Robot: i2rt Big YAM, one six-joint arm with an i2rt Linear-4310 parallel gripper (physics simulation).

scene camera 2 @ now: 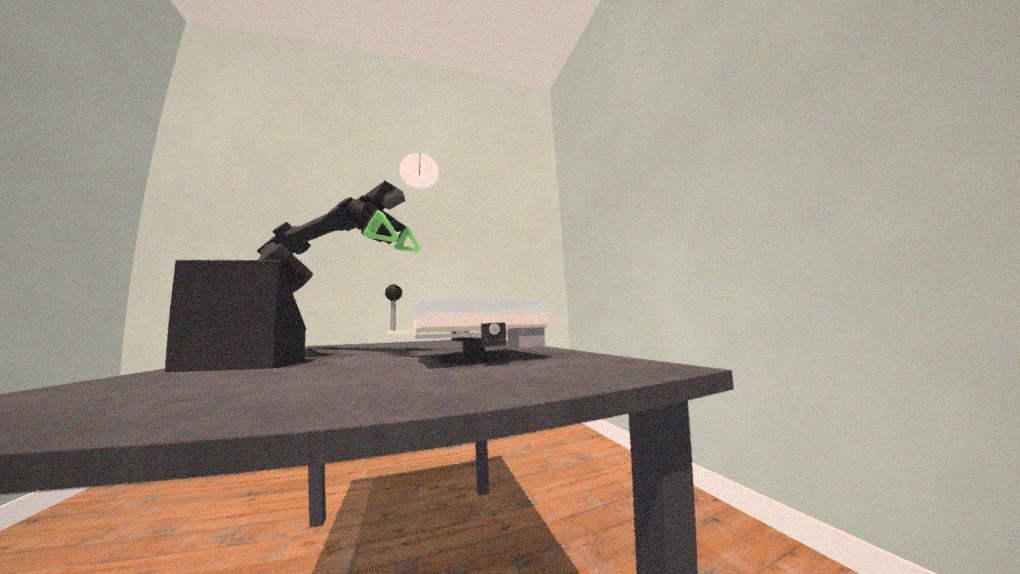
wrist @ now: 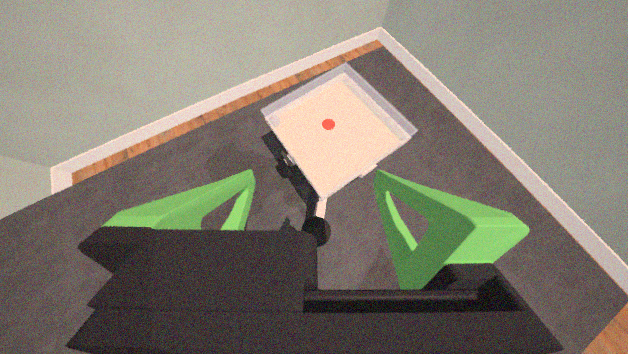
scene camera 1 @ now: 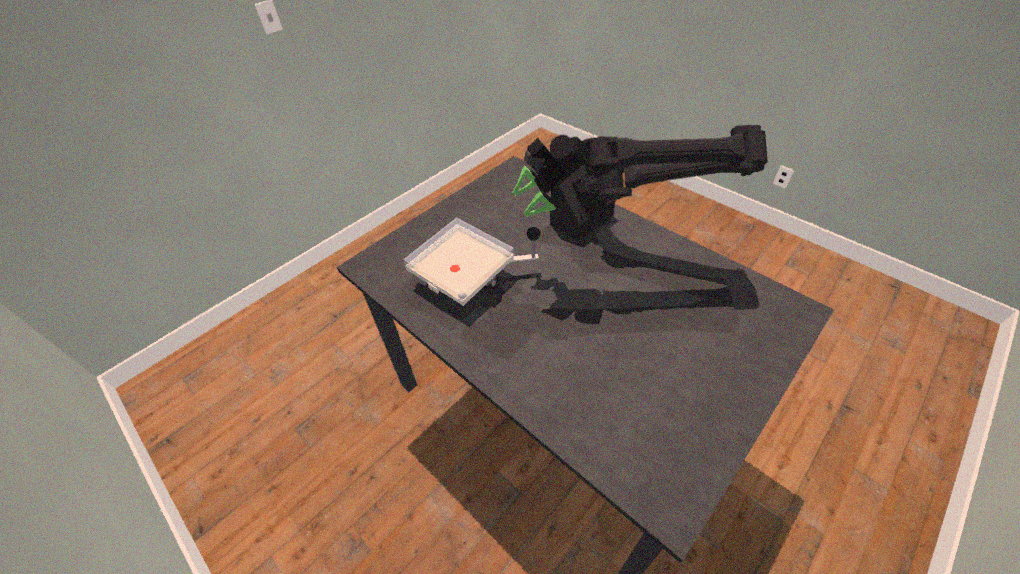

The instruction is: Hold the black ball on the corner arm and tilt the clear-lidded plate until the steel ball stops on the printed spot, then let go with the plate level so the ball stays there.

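Note:
The clear-lidded plate (scene camera 1: 477,249) (scene camera 2: 485,320) (wrist: 350,155) looks near level on its stand. Its printed red spot (scene camera 1: 455,268) (wrist: 328,124) is uncovered. The steel ball (scene camera 1: 462,295) shows faintly at the plate's near corner in scene camera 1, away from the spot. The black ball (scene camera 1: 533,233) (scene camera 2: 393,291) (wrist: 317,231) stands on a thin post at the end of the pale corner arm (scene camera 1: 524,257) (wrist: 321,207). My gripper (scene camera 1: 519,204) (scene camera 2: 408,246) (wrist: 314,176) is open and empty, above and apart from the black ball. Its body partly overlaps the ball in the wrist view.
The dark table (scene camera 1: 641,399) (scene camera 2: 342,406) (wrist: 210,175) carries the plate's stand near one end. A black box (scene camera 2: 221,314) stands at the arm's base in scene camera 2. A dark pivot block (scene camera 2: 492,333) sits under the plate. Walls rise beyond the table.

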